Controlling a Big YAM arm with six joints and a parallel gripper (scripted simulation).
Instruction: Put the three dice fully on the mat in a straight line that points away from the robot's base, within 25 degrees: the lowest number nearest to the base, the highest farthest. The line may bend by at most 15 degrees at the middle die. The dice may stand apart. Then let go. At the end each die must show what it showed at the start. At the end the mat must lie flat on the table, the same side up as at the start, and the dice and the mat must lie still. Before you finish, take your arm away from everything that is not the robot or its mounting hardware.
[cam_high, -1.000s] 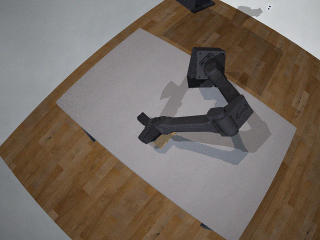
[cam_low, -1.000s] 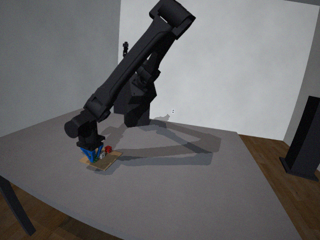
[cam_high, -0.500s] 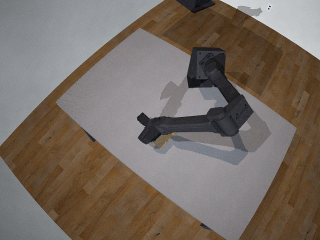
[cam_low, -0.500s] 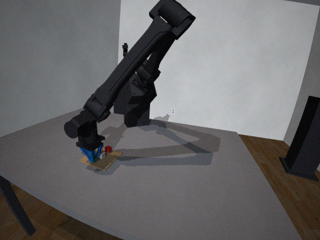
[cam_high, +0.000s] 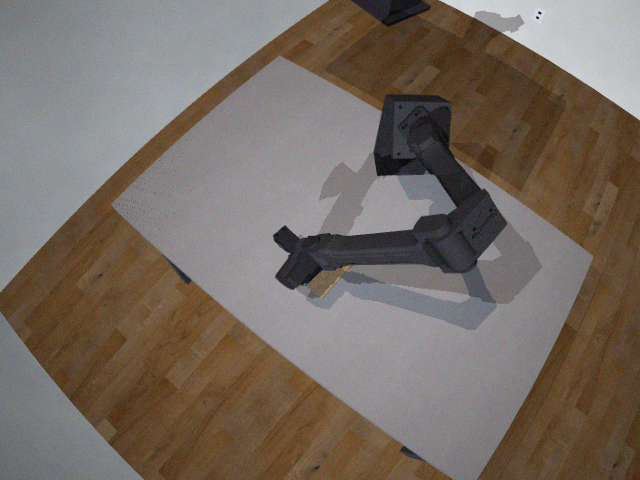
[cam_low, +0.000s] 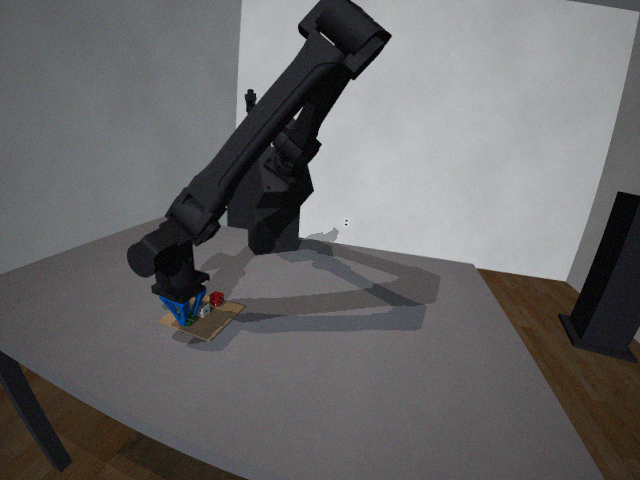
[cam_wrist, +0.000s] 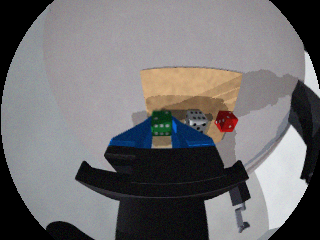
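Now: the green die right at my hand. The rest, counted from my hand: tan mat: 50 mm behind, 20 mm below, 10 mm to the right; red die: 100 mm behind, 10 mm to the right; white die: 50 mm behind, 10 mm to the right.
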